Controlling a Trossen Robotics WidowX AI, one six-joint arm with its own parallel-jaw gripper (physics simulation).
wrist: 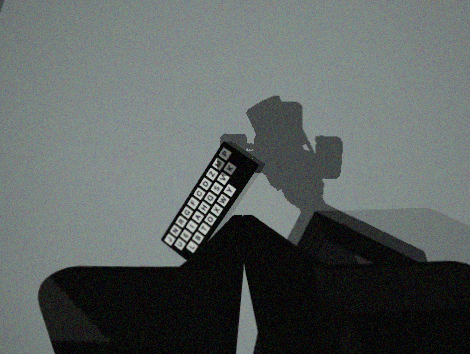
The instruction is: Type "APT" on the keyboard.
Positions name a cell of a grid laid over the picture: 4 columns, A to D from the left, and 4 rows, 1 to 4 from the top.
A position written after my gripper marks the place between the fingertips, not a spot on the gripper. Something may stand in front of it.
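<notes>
Looking at the scene, I can see a black keyboard (B3), and my own gripper (C3) is there for me to see as well.
</notes>
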